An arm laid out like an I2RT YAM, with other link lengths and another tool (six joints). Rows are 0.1 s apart.
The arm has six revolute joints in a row. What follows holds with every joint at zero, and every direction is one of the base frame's.
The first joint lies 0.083 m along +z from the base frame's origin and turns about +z.
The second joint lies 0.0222 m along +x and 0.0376 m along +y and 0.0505 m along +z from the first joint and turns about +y.
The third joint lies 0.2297 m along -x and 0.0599 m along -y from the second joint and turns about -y.
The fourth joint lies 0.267 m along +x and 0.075 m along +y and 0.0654 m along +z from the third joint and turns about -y.
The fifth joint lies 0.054 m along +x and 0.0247 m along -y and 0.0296 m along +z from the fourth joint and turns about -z.
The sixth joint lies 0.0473 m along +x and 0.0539 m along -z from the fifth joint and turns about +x.
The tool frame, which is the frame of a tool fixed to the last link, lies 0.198 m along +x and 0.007 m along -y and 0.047 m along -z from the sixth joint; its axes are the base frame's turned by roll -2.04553, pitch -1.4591 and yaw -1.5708 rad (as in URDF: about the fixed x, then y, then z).
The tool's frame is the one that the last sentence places.
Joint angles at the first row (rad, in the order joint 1, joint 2, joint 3, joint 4, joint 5, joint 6):
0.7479 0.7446 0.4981 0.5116 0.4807 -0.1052
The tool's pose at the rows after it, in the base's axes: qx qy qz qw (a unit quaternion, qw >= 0); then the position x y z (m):
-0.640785, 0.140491, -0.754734, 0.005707, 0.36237, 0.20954, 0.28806
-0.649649, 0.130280, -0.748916, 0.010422, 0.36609, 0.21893, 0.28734
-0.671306, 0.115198, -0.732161, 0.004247, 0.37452, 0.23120, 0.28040
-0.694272, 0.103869, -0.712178, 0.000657, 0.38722, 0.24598, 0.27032
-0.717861, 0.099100, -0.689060, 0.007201, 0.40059, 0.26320, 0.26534
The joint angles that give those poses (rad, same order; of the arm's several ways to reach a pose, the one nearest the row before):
0.7474 0.7641 0.5113 0.5066 0.4674 -0.0928
0.7444 0.8041 0.5494 0.4824 0.4441 -0.0779
0.7425 0.8843 0.6294 0.4138 0.4297 -0.0546
0.7350 0.9918 0.7192 0.3608 0.4104 -0.0204
0.7246 1.1019 0.8313 0.2947 0.3820 0.0336

